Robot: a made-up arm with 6 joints.
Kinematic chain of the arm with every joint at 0, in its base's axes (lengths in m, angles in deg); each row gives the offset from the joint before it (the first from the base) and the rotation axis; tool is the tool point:
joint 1: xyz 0 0 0.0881 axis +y
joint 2: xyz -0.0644 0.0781 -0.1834 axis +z
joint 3: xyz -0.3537 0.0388 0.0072 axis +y
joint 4: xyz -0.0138 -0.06 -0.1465 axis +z
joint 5: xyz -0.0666 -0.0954 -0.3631 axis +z
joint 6: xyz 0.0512 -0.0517 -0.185 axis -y
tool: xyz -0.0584 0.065 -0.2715
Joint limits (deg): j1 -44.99..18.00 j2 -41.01..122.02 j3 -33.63..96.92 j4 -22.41..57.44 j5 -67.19..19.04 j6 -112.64..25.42
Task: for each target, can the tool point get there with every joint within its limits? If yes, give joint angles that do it. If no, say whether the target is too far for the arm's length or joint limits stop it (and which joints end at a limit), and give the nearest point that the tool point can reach.
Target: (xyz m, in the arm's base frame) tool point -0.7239 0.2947 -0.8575
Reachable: yes | joints -16.34 -26.11 30.70 48.70 -28.24 -69.99
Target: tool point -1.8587 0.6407 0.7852
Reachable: no: too far | nearest point -1.2785 0.4515 0.4827 | short by 0.681 m
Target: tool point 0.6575 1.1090 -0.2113
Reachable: no: joint limits stop it (at a limit: joint 1, joint 3, joint 4, joint 5, joint 6) | nearest point 0.6587 0.3947 -0.5239 | short by 0.780 m
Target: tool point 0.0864 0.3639 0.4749
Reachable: no: joint limits stop it (at a limit: joint 1, joint 2, joint 3, joint 4, joint 6) | nearest point -0.6207 0.6497 0.4433 | short by 0.763 m
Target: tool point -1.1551 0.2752 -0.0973
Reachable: yes | joints 11.61 -15.80 45.61 -5.58 4.13 -85.01
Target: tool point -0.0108 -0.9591 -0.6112
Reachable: yes | joints 1.05 90.90 33.43 -6.89 -6.08 -52.46
